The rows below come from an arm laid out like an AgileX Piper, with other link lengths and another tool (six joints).
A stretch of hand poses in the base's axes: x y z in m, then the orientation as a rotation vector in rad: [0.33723, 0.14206, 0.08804, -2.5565, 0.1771, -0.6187]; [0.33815, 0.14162, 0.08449, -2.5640, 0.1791, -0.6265]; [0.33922, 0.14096, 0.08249, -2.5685, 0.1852, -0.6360]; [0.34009, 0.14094, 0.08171, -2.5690, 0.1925, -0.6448]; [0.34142, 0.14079, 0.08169, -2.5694, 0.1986, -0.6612]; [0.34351, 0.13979, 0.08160, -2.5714, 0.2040, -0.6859]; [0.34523, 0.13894, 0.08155, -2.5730, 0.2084, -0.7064]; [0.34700, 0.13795, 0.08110, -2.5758, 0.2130, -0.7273]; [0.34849, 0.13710, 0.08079, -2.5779, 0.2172, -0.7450]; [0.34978, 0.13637, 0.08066, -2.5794, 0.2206, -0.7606]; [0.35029, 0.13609, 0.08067, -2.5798, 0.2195, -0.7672]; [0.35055, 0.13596, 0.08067, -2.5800, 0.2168, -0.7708]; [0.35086, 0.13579, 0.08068, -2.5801, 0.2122, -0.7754]
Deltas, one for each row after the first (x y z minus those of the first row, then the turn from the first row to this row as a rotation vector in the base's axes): [0.00092, -0.00044, -0.00355, -0.0087, -0.0032, -0.0042]; [0.00199, -0.00110, -0.00555, -0.0146, -0.0075, -0.0113]; [0.00286, -0.00112, -0.00633, -0.0164, -0.0120, -0.0185]; [0.00419, -0.00127, -0.00635, -0.0201, -0.0217, -0.0265]; [0.00628, -0.00227, -0.00644, -0.0275, -0.0368, -0.0362]; [0.00800, -0.00312, -0.00649, -0.0338, -0.0493, -0.0442]; [0.00977, -0.00411, -0.00694, -0.0414, -0.0616, -0.0526]; [0.01126, -0.00496, -0.00725, -0.0476, -0.0721, -0.0599]; [0.01255, -0.00569, -0.00738, -0.0529, -0.0814, -0.0661]; [0.01306, -0.00597, -0.00737, -0.0552, -0.0858, -0.0669]; [0.01332, -0.00610, -0.00737, -0.0567, -0.0886, -0.0659]; [0.01363, -0.00627, -0.00736, -0.0585, -0.0925, -0.0638]
